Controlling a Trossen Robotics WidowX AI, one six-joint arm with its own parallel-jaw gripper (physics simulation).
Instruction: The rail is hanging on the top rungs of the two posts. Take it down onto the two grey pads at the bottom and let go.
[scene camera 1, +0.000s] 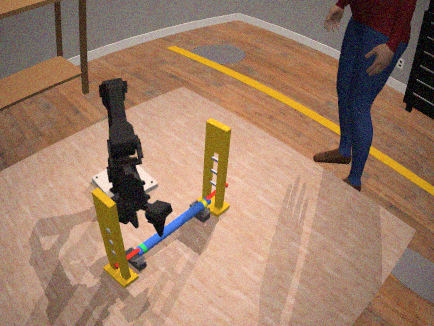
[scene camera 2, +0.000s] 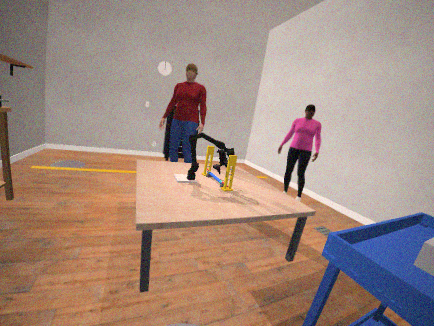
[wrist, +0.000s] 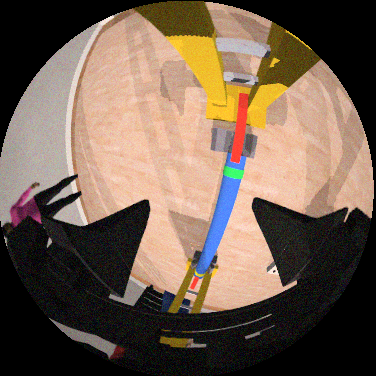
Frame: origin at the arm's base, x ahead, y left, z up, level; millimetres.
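Seen in the pictures: gripper, fingertip midpoint: (scene camera 1: 149, 231) (scene camera 2: 224, 172) (wrist: 202, 203); arm's base at its link origin: (scene camera 2: 190, 179).
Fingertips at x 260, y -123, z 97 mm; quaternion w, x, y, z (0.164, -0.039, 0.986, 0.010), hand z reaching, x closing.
Offsets run from my fingertips to a thing's top centre. "*": to the spot under its first point. Level surfaces: height alone.
The blue rail {dz -54, dx -17, dy +114 mm} (scene camera 1: 172, 226) (scene camera 2: 215, 178) (wrist: 225, 204), with red end pins and a green and a yellow band, lies low between two yellow posts. Its green-banded end is over one grey pad {dz -71, dx -19, dy -50 mm} (scene camera 1: 137, 261) (wrist: 219, 140) by the left post {dz +186, dx -21, dy -112 mm} (scene camera 1: 105, 205) (wrist: 192, 55) of scene view 1. Its yellow-banded end is over the other pad {dz -71, dx -11, dy +226 mm} (scene camera 1: 202, 215) by the right post {* dz +153, dx +0, dy +278 mm} (scene camera 1: 218, 137). The rungs show above the pins. My gripper (scene camera 1: 148, 230) (wrist: 202, 203) is open and empty above the rail, its fingers apart on either side of it in the wrist view.
The posts stand on the wooden table {dz -114 mm} (scene camera 1: 280, 225) (scene camera 2: 165, 200), and the arm's white base plate (scene camera 1: 148, 178) is behind the rail. A person in red (scene camera 2: 190, 102) and one in pink (scene camera 2: 305, 134) stand beyond the table. A blue cart (scene camera 2: 334, 246) is at the right.
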